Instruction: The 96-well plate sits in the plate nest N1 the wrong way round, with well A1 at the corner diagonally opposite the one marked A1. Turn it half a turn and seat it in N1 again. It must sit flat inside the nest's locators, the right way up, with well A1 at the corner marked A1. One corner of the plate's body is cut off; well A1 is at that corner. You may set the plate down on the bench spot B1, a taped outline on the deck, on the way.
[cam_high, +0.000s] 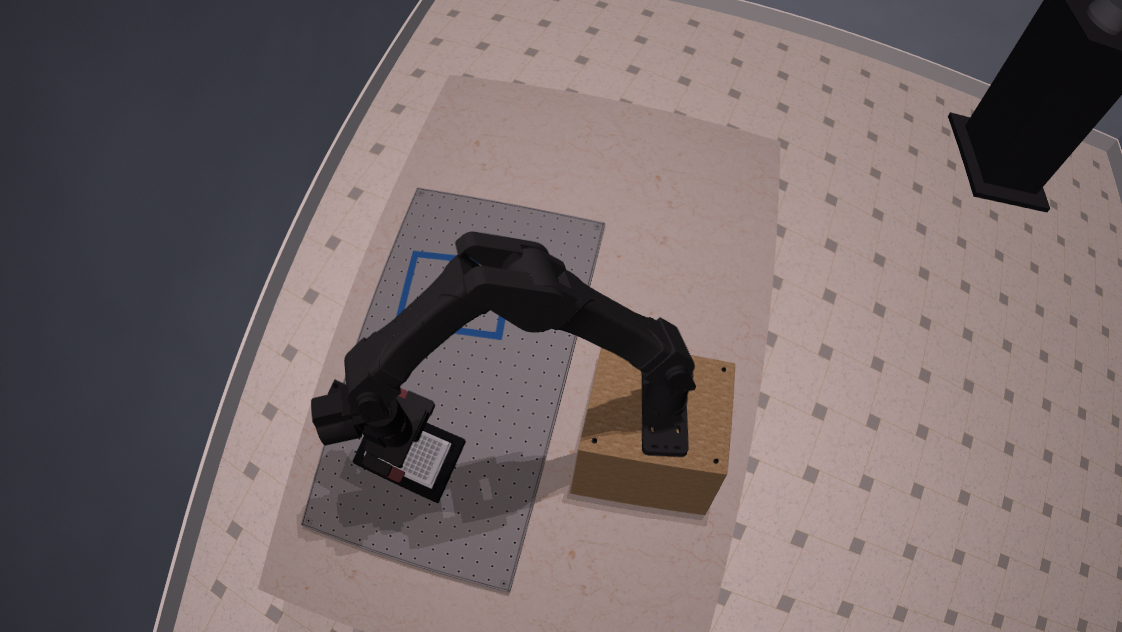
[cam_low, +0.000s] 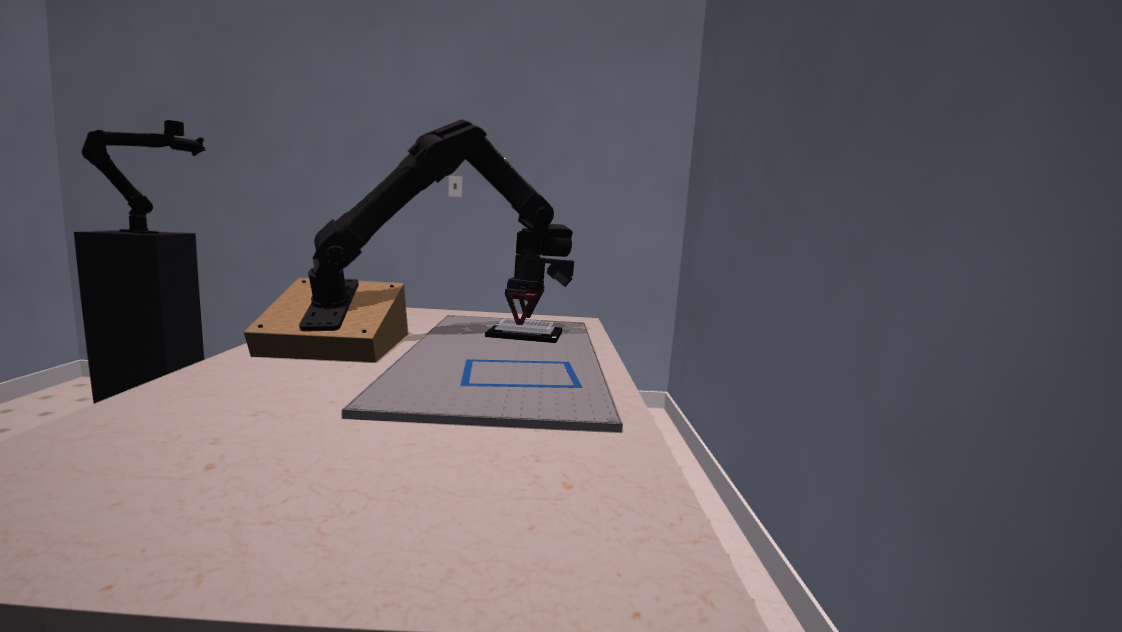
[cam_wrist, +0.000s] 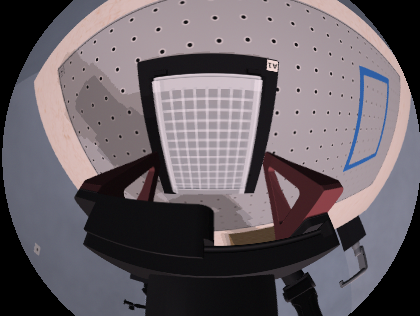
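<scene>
My hand is 1 cm short of the 96-well plate and 2 cm above it. The rest, counted from my hand: black plate nest N1: 1 cm ahead, 4 cm below; then A1 label: 6 cm ahead, 7 cm to the right, 3 cm below.
</scene>
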